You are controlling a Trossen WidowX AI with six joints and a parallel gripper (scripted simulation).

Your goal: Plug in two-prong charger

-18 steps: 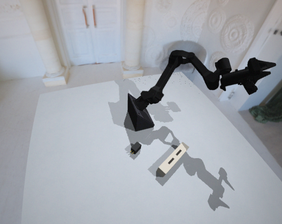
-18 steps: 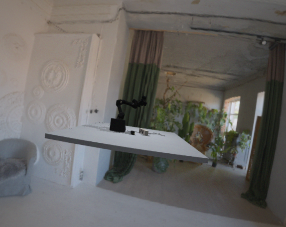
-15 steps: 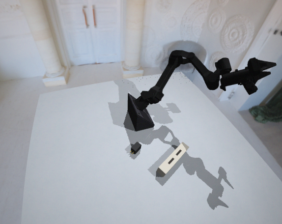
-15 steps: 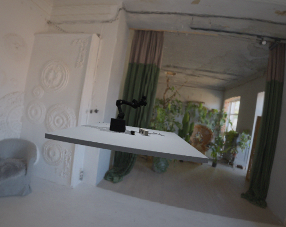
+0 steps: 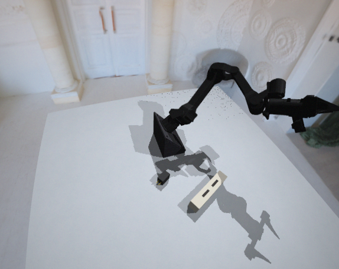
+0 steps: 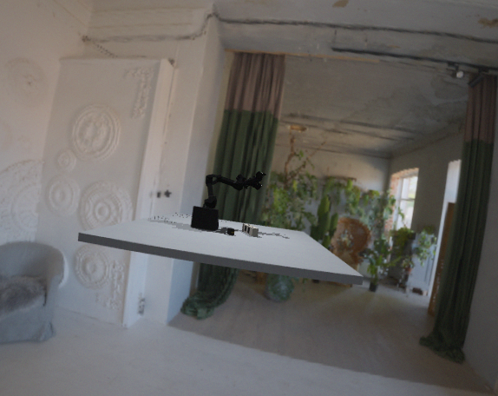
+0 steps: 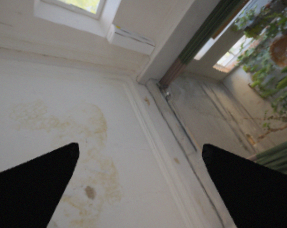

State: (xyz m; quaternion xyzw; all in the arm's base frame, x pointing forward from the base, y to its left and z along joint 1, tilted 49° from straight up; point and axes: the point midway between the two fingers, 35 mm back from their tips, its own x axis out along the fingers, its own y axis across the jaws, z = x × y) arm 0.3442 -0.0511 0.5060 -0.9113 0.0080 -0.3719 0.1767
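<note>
Right now my gripper tip is 47 cm to the left of the two-prong charger, 43 cm above it and 22 cm past it.
</note>
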